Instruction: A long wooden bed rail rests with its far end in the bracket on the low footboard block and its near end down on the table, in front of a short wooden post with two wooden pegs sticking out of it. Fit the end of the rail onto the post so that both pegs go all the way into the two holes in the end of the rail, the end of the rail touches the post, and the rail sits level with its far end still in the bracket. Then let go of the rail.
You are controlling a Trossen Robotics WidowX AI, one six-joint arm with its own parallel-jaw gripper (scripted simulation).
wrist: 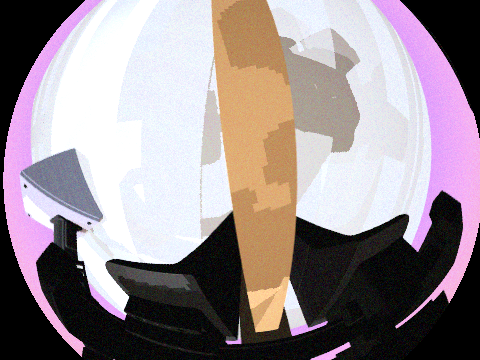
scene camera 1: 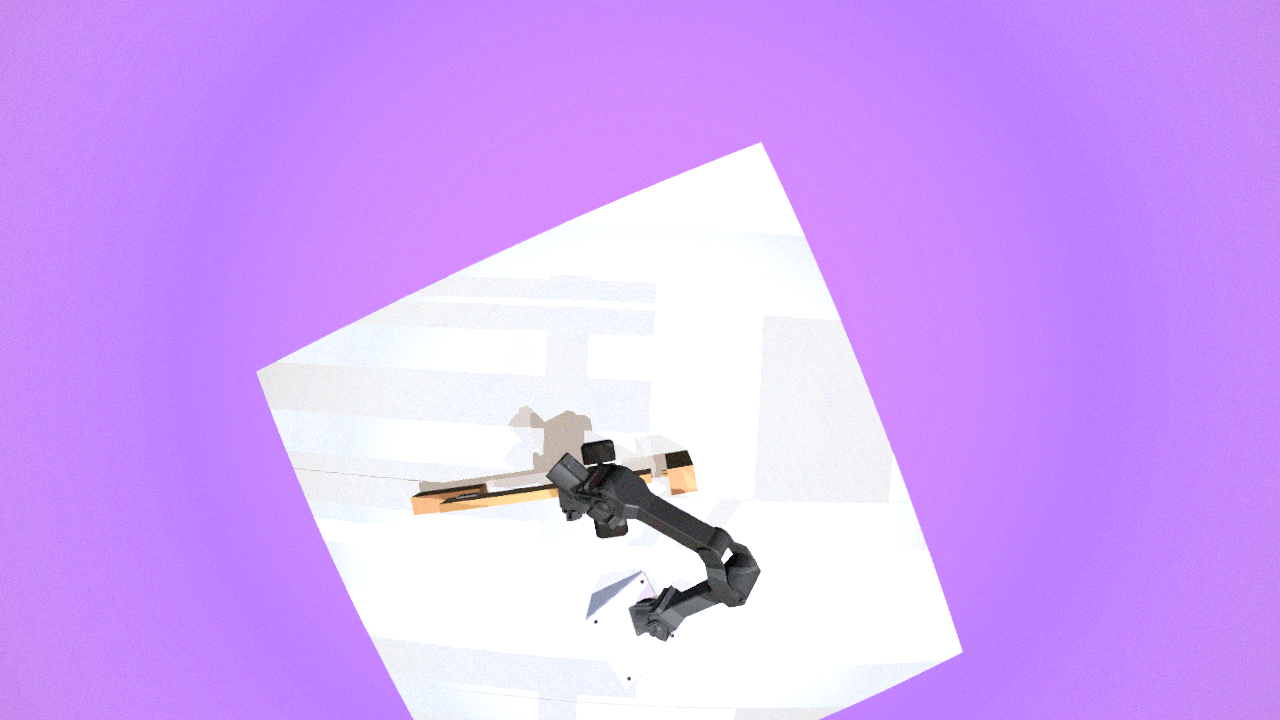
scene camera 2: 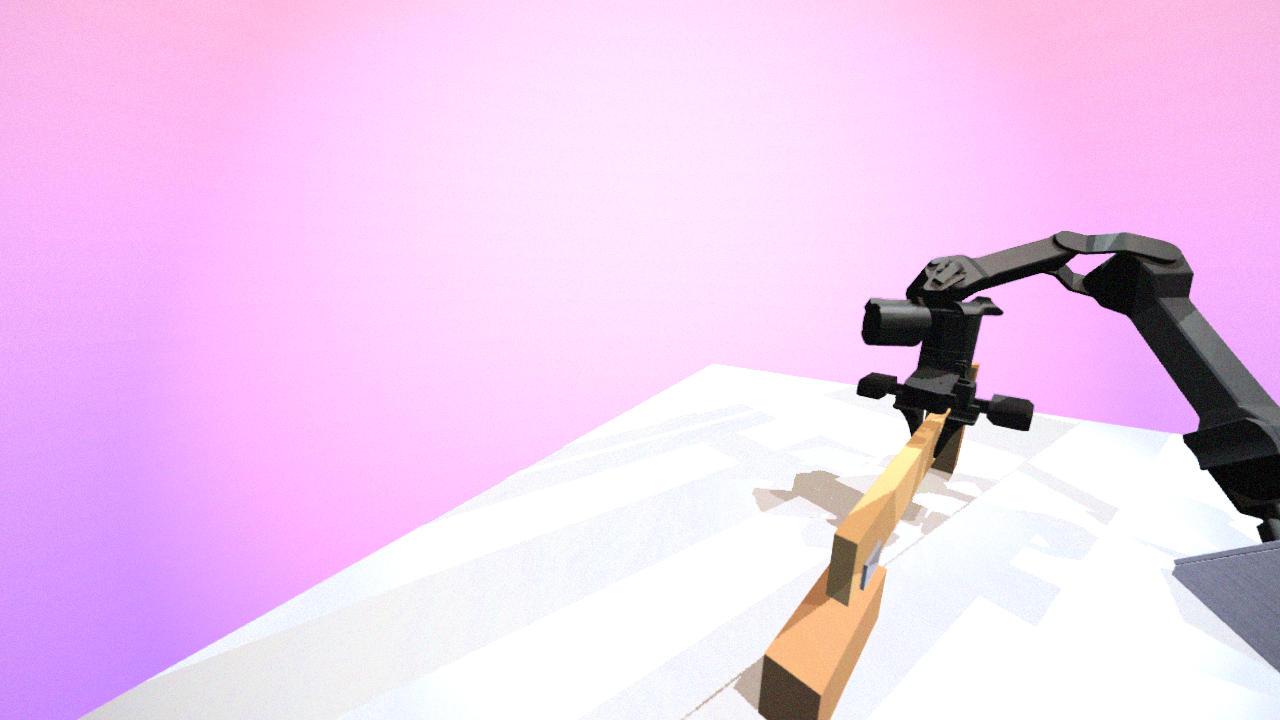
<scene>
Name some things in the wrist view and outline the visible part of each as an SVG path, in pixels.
My gripper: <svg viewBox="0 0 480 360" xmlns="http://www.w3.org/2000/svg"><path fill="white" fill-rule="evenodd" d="M463 209L455 197L440 191L432 200L428 213L431 228L419 251L403 237L408 228L408 213L400 213L384 224L352 236L296 215L289 281L307 327L324 321L327 324L285 339L227 344L239 341L243 267L233 212L179 263L107 261L107 272L129 296L124 320L109 313L76 280L77 265L68 252L52 241L36 261L41 291L61 324L77 340L103 353L83 347L84 360L311 360L347 343L351 348L336 353L332 360L403 360L448 307L443 289L435 300L429 300L415 316L396 328L451 271L464 228Z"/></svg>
A wooden rail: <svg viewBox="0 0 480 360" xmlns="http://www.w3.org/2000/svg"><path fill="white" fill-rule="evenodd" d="M211 0L213 48L215 48L213 53L215 53L215 75L217 79L217 97L219 97L221 135L223 135L225 161L227 161L229 188L231 188L233 216L235 216L237 240L239 240L241 263L243 263L244 280L245 285L247 285L249 305L251 305L253 324L255 324L256 332L275 331L275 329L279 329L281 313L283 313L285 295L287 295L296 224L296 136L287 65L285 65L283 48L281 48L283 45L280 44L279 32L277 32L276 23L273 20L275 17L272 15L272 9L269 8L267 0Z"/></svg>
</scene>
